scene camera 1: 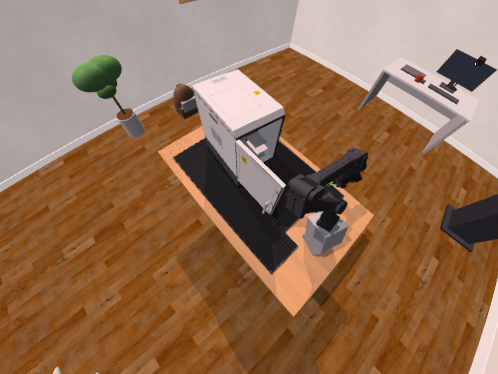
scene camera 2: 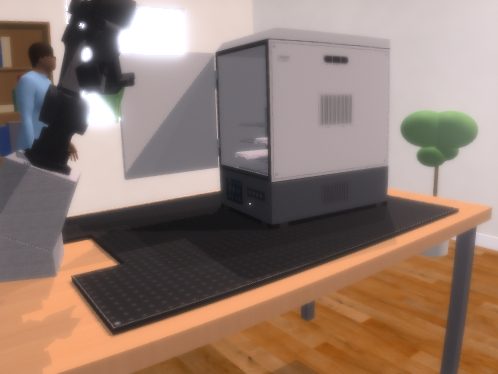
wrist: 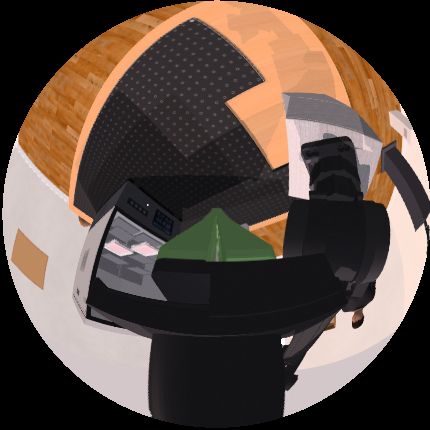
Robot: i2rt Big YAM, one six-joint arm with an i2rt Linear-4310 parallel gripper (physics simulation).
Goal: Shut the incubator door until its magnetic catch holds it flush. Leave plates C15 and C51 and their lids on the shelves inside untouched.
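Frame: origin at the arm's base, x ahead, y left, z up, level; centimetres.
Seen in the pictures: gripper, between the fingertips: (scene camera 1: 326, 185) (scene camera 2: 117, 122) (wrist: 216, 213); arm's base, origin of its link: (scene camera 1: 327, 221) (scene camera 2: 46, 164) (wrist: 333, 171).
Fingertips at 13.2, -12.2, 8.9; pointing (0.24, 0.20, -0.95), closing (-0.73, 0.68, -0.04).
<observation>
Offsets run from my fingertips to a thing's top centre, as dx, dy, dz. "pt": to the spot under its first point. Level surfaces: height alone.
The white incubator (scene camera 1: 235, 100) (scene camera 2: 327, 110) (wrist: 90, 255) stands with its front open. Its door (scene camera 1: 257, 177) (scene camera 2: 170, 125) is swung far out on its hinge, with a handle @[pt +17.0, +28.7, -9.0] (scene camera 1: 268, 206) near the free edge. Two pale pink plates @[+51.4, +0.5, -7.6] (wrist: 118, 248) @[+53.9, +12.7, -13.0] (wrist: 145, 249) lie on the shelves inside; I cannot read their labels. My gripper (scene camera 1: 331, 184) (scene camera 2: 119, 119) (wrist: 216, 213) is shut and empty, its green fingers pointing down. It hangs on the inner-face side of the door, beyond its free edge in scene camera 1. The fingers and gripper body hide part of the wrist view.
The incubator stands on a black perforated mat @[dz -32.1] (scene camera 1: 215, 185) (scene camera 2: 165, 270) (wrist: 165, 100) on a wooden table @[dz -33.4] (scene camera 1: 295, 287) (scene camera 2: 440, 200). The arm's grey base block (scene camera 1: 322, 237) (scene camera 2: 32, 220) (wrist: 305, 150) stands at the end of the table facing the incubator's front.
</observation>
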